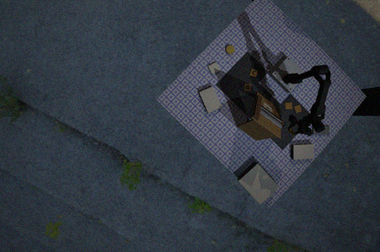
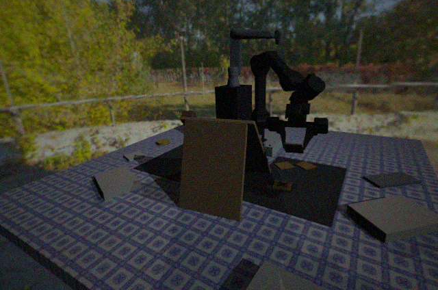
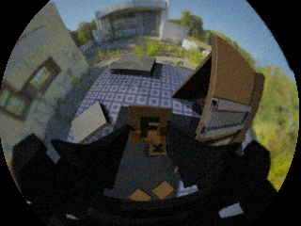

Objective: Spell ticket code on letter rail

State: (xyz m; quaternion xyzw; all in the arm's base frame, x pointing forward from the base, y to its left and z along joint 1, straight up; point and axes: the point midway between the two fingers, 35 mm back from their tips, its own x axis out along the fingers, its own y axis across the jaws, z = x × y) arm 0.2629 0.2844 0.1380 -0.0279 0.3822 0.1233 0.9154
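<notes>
Now: gripper tip 8 cm short of the brown letter board, 19 cm to the left of it and 6 cm above it. From my gripper tip the other things lie so: letter tile marked g 44 cm to the right, 15 cm below; letter tile marked f right at my gripper tip; dark mat 8 cm behind, 27 cm to the right, 16 cm below.
</notes>
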